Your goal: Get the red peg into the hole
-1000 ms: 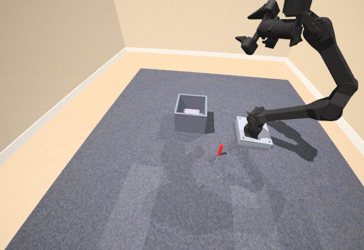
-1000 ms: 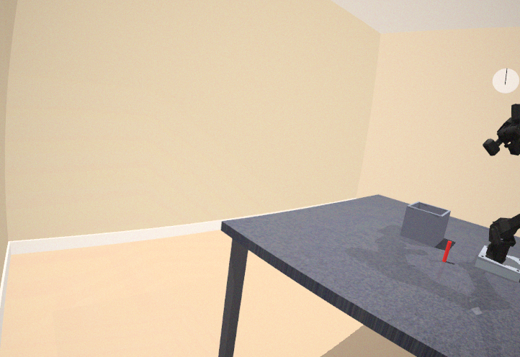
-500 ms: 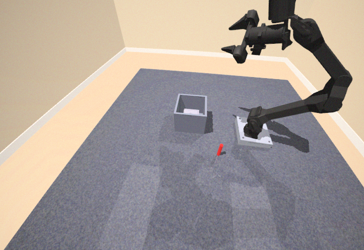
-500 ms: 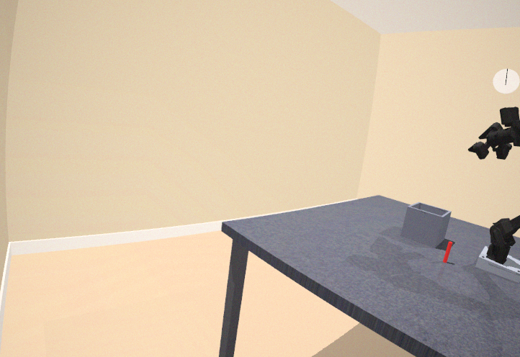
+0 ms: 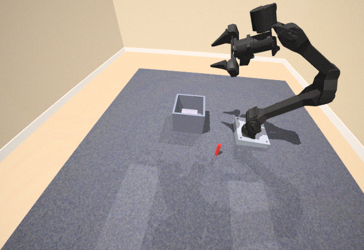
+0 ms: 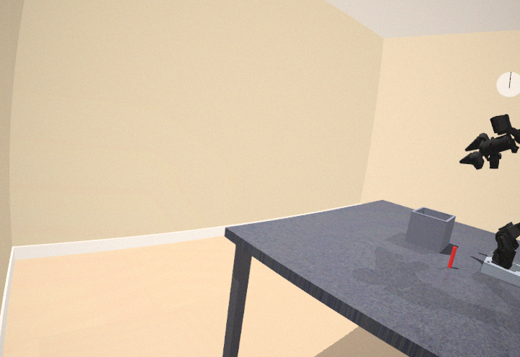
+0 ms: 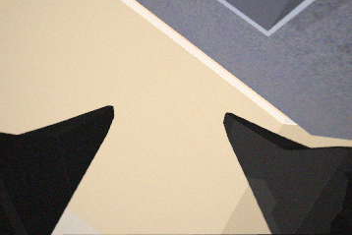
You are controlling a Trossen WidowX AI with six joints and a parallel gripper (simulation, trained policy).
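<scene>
Now: the red peg 370 mm below my gripper tip, 170 mm to the left of it and 100 mm behind it. Round my gripper tip: pale plate 360 mm below, 70 mm ahead.
</scene>
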